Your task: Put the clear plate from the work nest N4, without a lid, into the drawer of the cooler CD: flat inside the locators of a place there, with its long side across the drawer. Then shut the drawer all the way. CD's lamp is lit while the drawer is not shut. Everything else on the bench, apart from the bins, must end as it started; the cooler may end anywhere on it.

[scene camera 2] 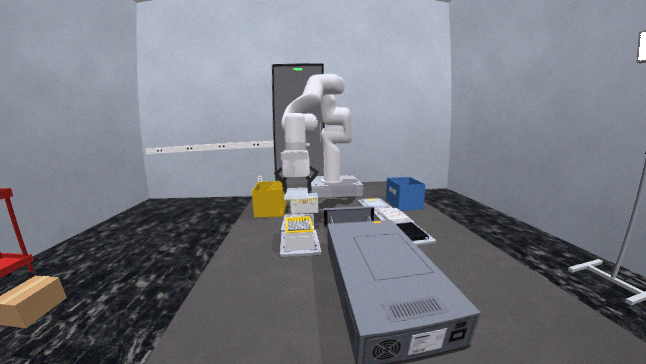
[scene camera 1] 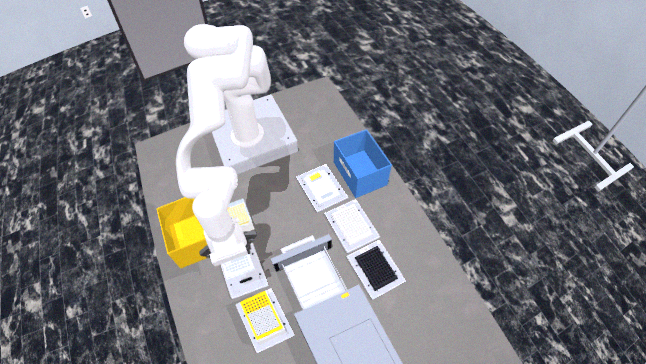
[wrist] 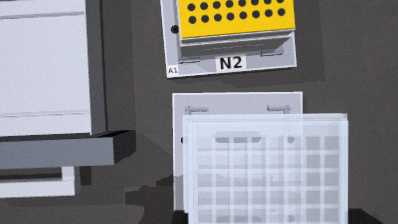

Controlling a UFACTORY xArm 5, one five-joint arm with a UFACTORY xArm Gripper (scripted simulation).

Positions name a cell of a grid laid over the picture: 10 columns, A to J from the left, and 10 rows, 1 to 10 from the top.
Labels:
A blue bin shows in scene camera 2 (G6) and in scene camera 1 (F5); in the wrist view it is out of frame. A yellow bin shows in scene camera 2 (E6) and in scene camera 1 (C7); in the wrist view it is out of frame.

